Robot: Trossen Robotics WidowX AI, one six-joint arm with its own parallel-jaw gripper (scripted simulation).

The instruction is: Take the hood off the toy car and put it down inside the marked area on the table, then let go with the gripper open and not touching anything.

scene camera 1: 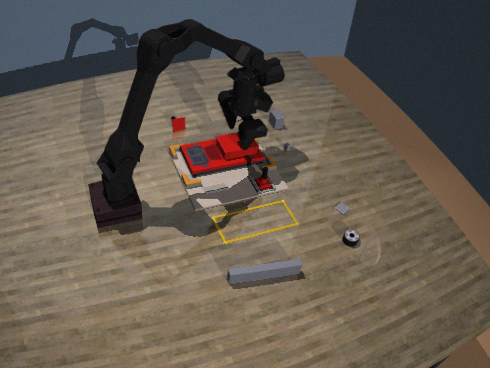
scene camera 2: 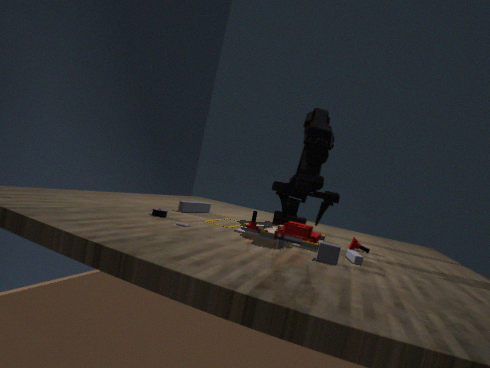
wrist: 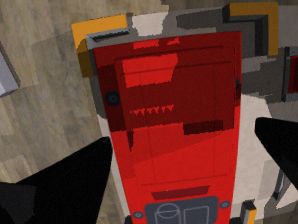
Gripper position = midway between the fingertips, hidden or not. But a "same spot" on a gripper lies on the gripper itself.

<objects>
My gripper shows in scene camera 1 (238, 138), in scene camera 2 and in the wrist view. One and the same spot on my gripper: (wrist: 76, 182) is (scene camera 2: 318, 212).
</objects>
